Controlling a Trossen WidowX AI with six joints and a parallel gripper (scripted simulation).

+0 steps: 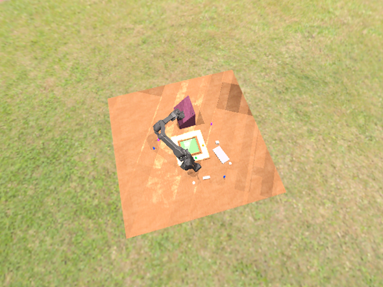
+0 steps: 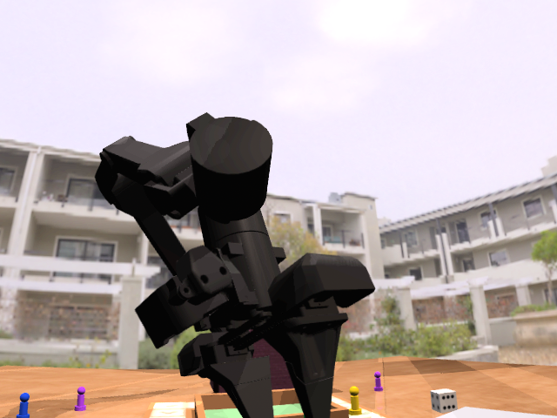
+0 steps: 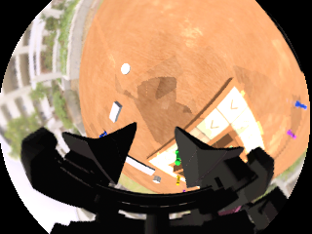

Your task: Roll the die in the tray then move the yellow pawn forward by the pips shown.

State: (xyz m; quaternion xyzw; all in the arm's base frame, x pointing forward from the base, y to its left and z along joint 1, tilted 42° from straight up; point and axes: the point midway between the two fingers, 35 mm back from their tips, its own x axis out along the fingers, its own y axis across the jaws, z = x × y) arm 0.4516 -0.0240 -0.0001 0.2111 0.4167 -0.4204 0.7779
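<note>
The white die is 17 cm behind my gripper tip, 26 cm to the left of it and 3 cm below it. The rest, counted from my gripper tip: orange pawn: 8 cm behind, 1 cm to the right, 2 cm below; green pawn: 8 cm behind, 4 cm to the left, 2 cm below; green-floored tray: 19 cm behind, 1 cm to the left, 4 cm below.
</note>
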